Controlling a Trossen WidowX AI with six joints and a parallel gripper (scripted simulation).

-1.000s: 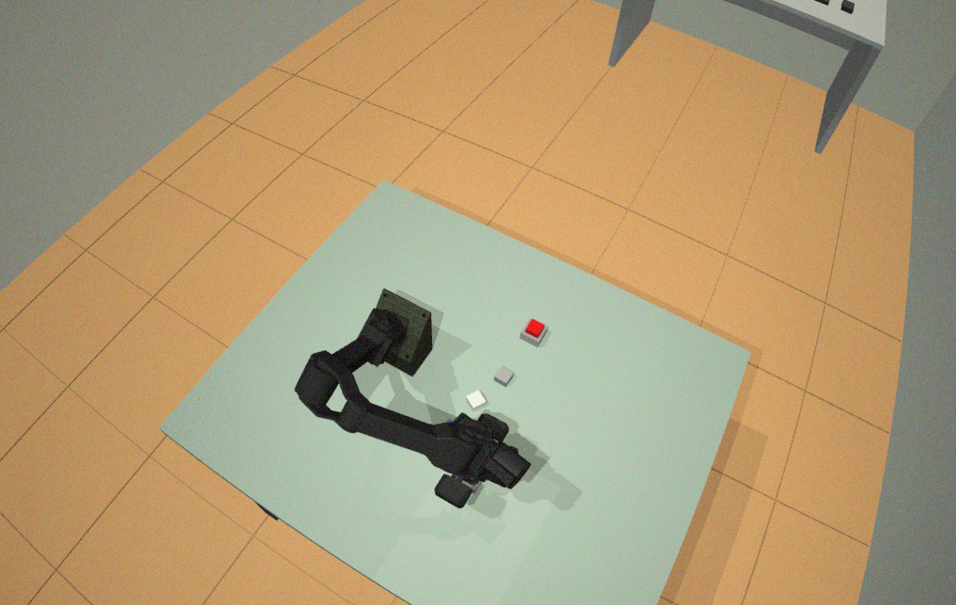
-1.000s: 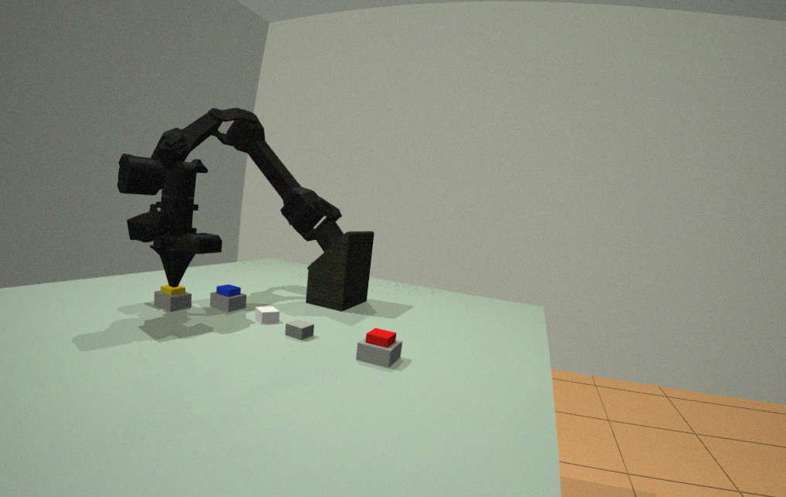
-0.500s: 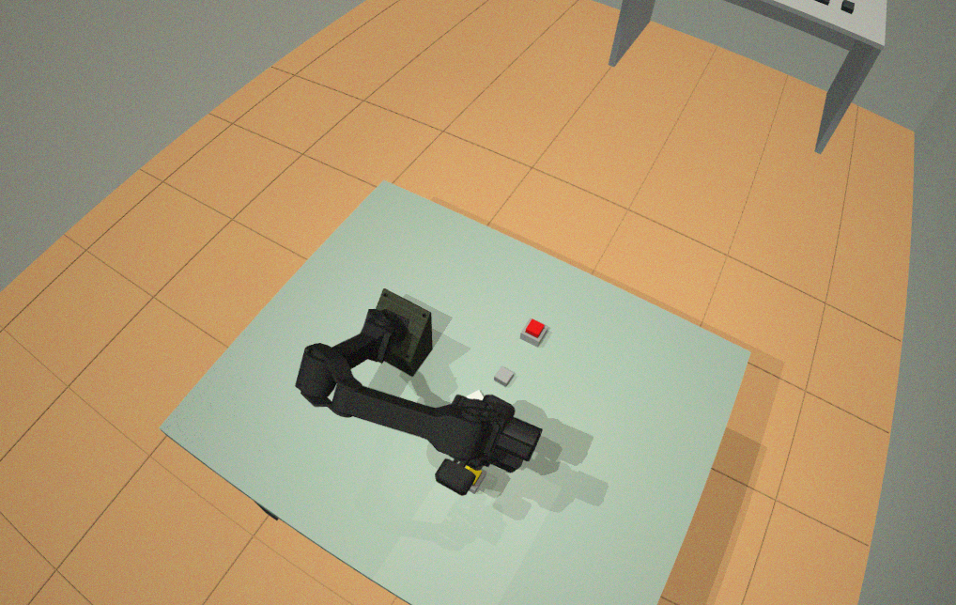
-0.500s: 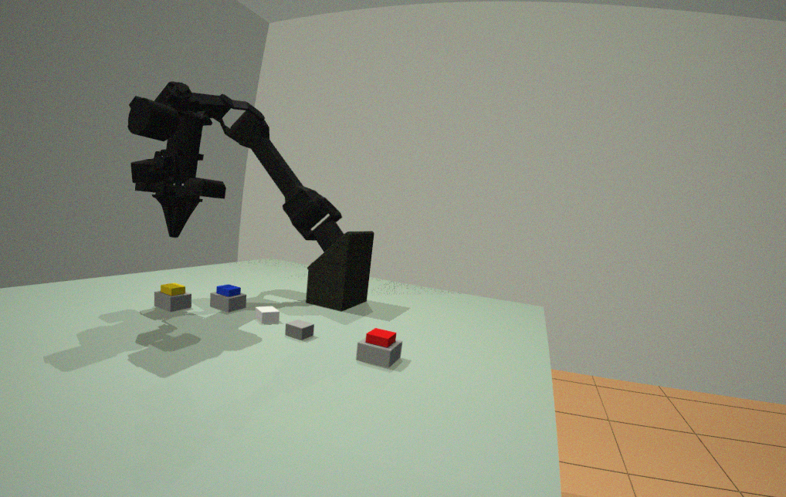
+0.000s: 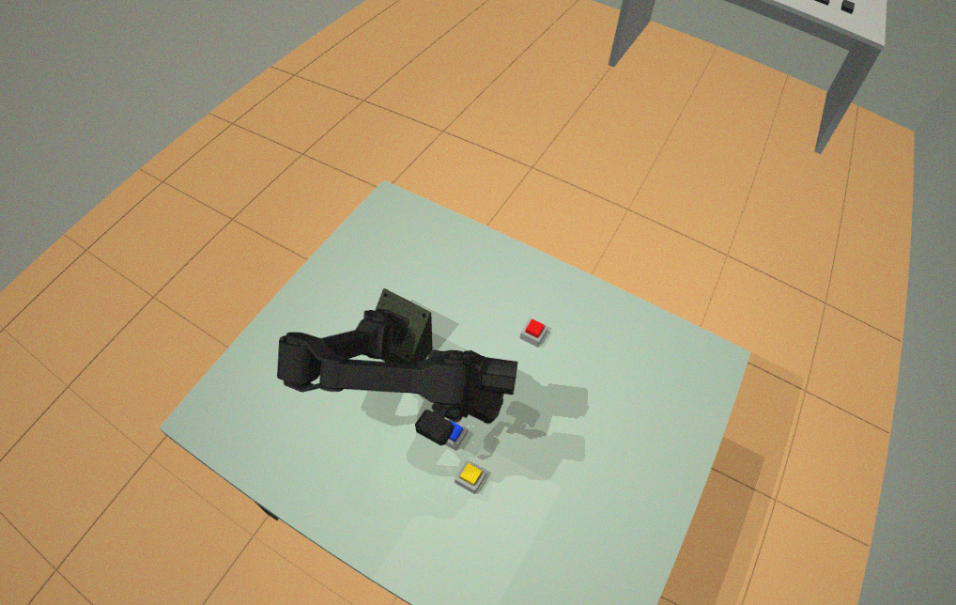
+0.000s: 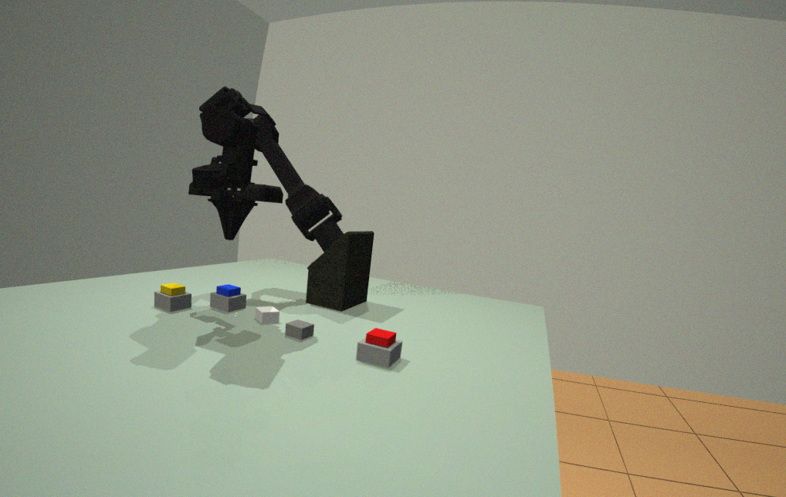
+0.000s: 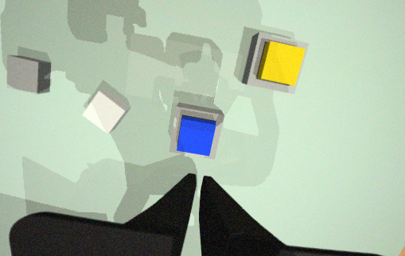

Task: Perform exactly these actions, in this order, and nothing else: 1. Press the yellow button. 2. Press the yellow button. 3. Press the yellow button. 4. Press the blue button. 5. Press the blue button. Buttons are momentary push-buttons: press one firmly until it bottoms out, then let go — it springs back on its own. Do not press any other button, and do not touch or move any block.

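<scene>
My gripper tip is now 9 cm above the blue button. Also, from my gripper tip: grey block (18 cm to the left, 12 cm below, 3 cm ahead); then white block (12 cm below, 10 cm to the left); then yellow button (9 cm below, 7 cm ahead, 6 cm to the right).
</scene>
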